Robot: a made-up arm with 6 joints.
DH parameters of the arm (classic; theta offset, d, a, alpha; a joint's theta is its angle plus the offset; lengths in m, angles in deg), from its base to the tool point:
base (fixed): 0 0 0 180
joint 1: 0 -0.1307 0.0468 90
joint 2: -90 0.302 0.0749 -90
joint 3: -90 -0.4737 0.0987 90
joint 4: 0 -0.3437 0.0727 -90
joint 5: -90 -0.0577 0.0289 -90
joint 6: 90 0.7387 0.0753 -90
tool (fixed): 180 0.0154 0 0
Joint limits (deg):
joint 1: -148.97..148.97
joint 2: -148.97..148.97
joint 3: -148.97..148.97
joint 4: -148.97..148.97
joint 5: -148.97..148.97
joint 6: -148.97..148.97
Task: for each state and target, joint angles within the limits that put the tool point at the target. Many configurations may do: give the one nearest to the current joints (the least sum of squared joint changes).
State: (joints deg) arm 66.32 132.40 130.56 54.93 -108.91 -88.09
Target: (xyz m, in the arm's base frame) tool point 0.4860 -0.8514 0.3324
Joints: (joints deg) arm 89.90 142.51 137.38 62.76 -110.61 -85.98
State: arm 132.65 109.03 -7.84 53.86 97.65 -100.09
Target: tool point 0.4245 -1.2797 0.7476
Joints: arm 116.86 86.46 -30.85 55.34 108.32 -95.71
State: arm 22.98 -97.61 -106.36 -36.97 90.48 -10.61
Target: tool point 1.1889 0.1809 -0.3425
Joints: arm 43.66 -84.30 -148.97 -49.09 114.34 -7.38
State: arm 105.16 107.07 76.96 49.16 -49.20 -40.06
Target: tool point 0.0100 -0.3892 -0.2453
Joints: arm 114.02 110.45 102.67 79.31 -17.89 -38.43
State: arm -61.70 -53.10 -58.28 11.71 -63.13 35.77
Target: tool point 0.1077 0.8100 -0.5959
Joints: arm -34.93 -77.72 -62.23 -1.61 -36.30 35.94
